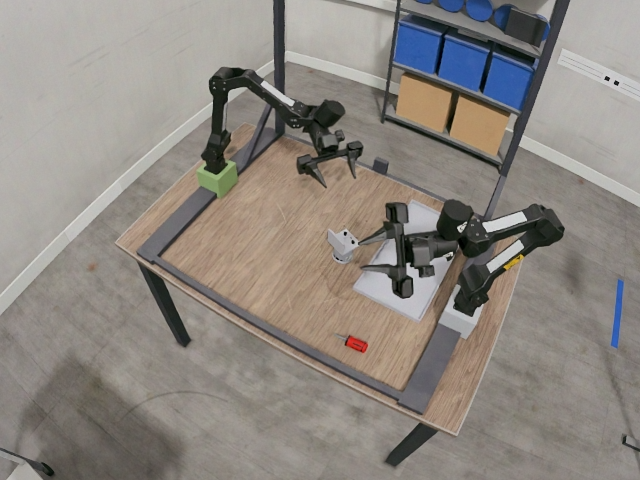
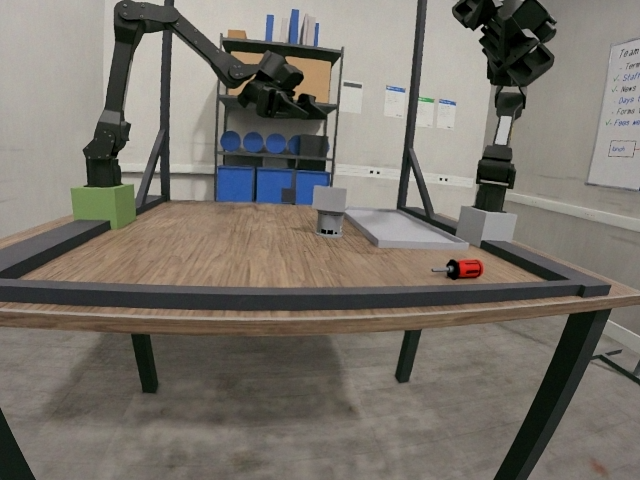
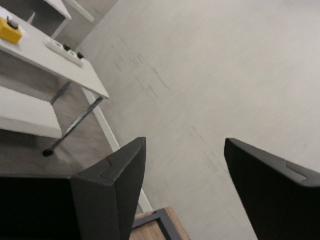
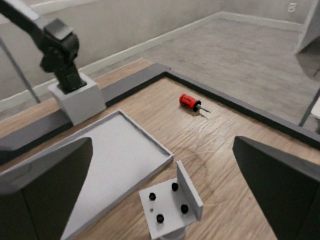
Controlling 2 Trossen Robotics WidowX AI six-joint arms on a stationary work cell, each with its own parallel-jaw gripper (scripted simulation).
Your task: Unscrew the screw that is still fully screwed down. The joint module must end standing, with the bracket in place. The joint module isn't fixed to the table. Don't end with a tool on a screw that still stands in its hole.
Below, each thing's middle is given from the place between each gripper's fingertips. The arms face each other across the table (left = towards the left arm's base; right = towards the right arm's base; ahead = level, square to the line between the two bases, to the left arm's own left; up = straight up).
Now: right hand 40 mm short of the grey bracket (image 2: 324, 198), 70 mm to the right of it and 200 mm above it. From my right hand the other things lie so: shallow grey tray (image 1: 377, 286) (90 mm behind, 260 mm to the left, 260 mm below).
Right now the grey bracket is 23 cm behind my left hand, 19 cm to the right of it and 33 cm below it. Round my left hand: shallow grey tray (36 cm behind, 40 cm below).
